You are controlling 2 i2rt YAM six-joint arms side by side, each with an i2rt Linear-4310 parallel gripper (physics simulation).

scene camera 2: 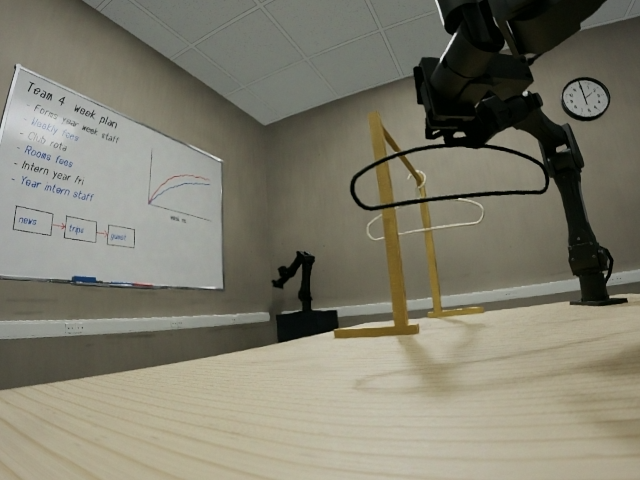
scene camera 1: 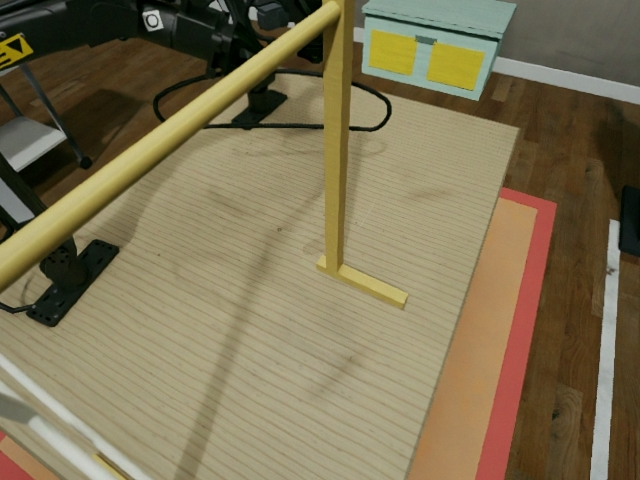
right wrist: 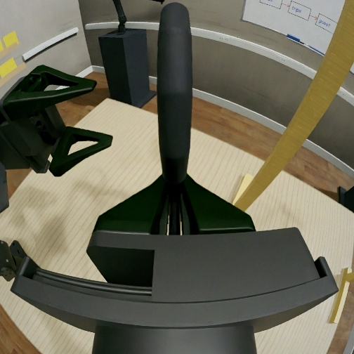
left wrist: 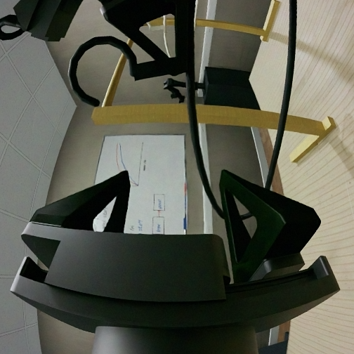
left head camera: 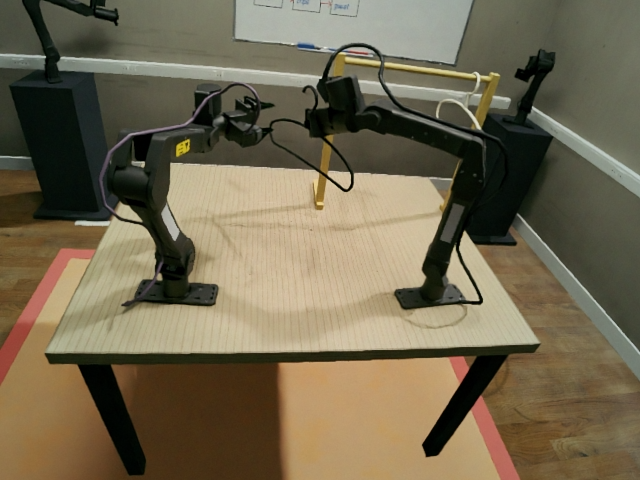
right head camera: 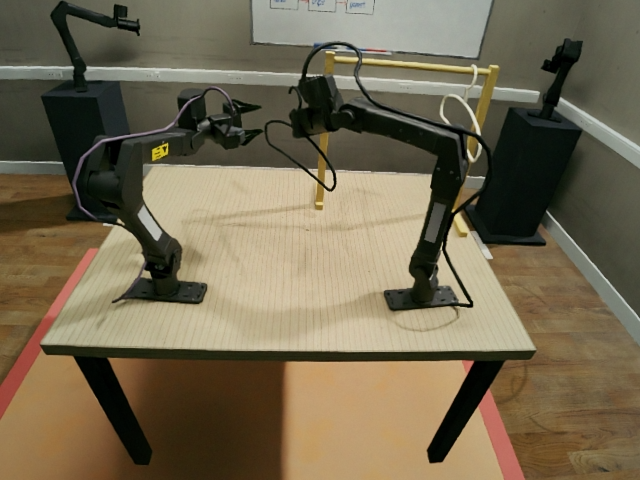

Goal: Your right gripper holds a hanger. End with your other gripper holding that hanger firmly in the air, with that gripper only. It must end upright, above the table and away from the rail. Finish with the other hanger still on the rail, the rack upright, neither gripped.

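Frame: origin at the left arm's base, x ahead, y left, z up, level; millimetres.
Where they show: left gripper, fingertip midpoint: (scene camera 2: 425,121) (scene camera 1: 315,42) (left head camera: 273,117) (right head camera: 261,118); right gripper, fingertip midpoint: (scene camera 2: 445,141) (left head camera: 306,123) (right head camera: 293,124); left arm's base, origin of the base link: (scene camera 1: 260,110) (left head camera: 177,293) (right head camera: 167,291); right arm's base, origin of the base link: (scene camera 2: 595,303) (scene camera 1: 76,281) (left head camera: 429,297) (right head camera: 420,298).
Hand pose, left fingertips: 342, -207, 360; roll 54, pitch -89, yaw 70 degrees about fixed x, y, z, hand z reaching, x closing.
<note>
Things, the pixels of their centre, and the offset from my left fingertips, as dx, dy, dz.
- black hanger, body centre: (scene camera 1: 270,70) (scene camera 2: 450,144) (left head camera: 307,127) (right head camera: 295,128) -24, -97, -11
- yellow rail, body centre: (scene camera 1: 173,133) (scene camera 2: 402,156) (right head camera: 412,65) (left head camera: 419,70) +156, -422, +140
The black hanger (left head camera: 347,190) (right head camera: 331,190) (scene camera 1: 388,109) (scene camera 2: 444,199) hangs in the air, hook up, from my right gripper (left head camera: 308,122) (right head camera: 294,122), which is shut on it just below the hook (left wrist: 70,75) (right wrist: 174,90). My left gripper (left head camera: 268,118) (right head camera: 261,119) (left wrist: 174,177) (right wrist: 103,116) is open and empty, facing it from the left. The hanger's near end lies by one left fingertip, partly hidden behind that finger in the left wrist view. The white hanger (left head camera: 477,80) (right head camera: 454,95) (scene camera 2: 454,225) hangs on the yellow rail (left head camera: 413,68) (right head camera: 408,65) (scene camera 1: 170,131).
The yellow rack stands upright at the back right of the table; its near post (scene camera 2: 392,268) (left wrist: 200,114) rises behind the black hanger. My right arm's black cable arches above that arm. In scene camera 2, my arm covers the black hanger's top.
</note>
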